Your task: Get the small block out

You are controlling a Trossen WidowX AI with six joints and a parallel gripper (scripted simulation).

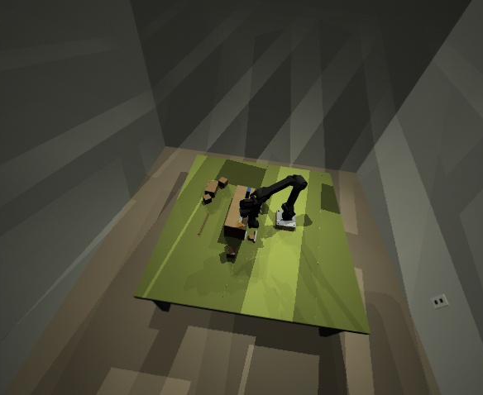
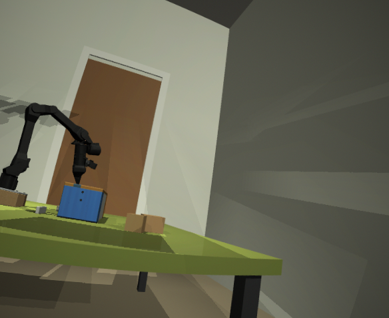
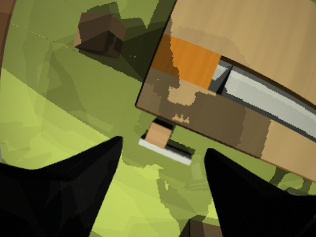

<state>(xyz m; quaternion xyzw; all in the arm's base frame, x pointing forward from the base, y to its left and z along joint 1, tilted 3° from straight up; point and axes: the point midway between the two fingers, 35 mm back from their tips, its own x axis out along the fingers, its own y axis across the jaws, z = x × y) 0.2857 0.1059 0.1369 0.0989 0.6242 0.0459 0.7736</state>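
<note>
The brown block lies 130 mm below my gripper tip, 30 mm behind it and 20 mm to the left of it. Round my gripper tip: clear-fronted box 170 mm to the right, 80 mm below; thin stick 300 mm ahead, 140 mm below, 120 mm to the right.
</note>
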